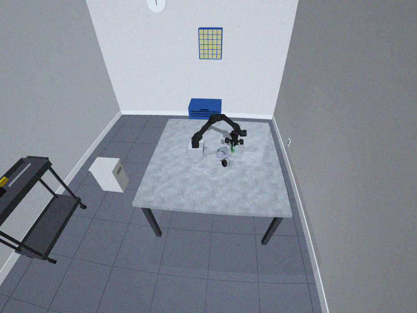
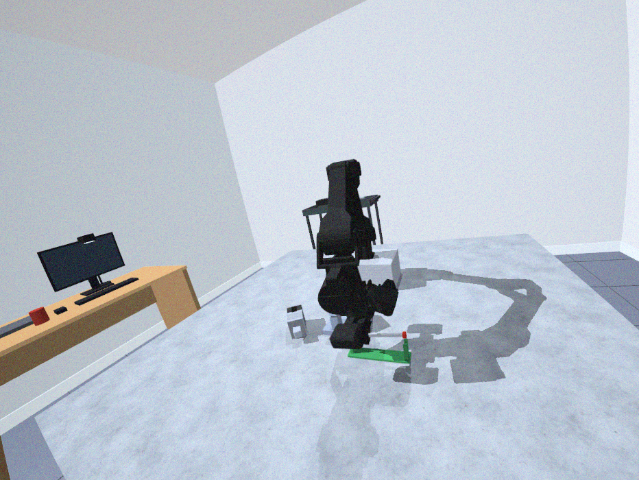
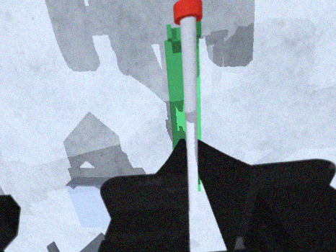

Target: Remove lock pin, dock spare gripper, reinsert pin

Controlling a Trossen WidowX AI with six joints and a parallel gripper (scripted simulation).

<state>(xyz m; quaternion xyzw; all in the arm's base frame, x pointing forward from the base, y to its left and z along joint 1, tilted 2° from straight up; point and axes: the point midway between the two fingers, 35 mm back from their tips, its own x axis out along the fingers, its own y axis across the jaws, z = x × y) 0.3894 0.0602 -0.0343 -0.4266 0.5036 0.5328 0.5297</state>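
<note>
Now: gripper tip 2 cm to the right of the green cradle and 1 cm above it. Round my gripper tip: spare gripper 7 cm behind, 22 cm to the right, 1 cm below; then mount 10 cm behind, 9 cm to the right, 2 cm above.
</note>
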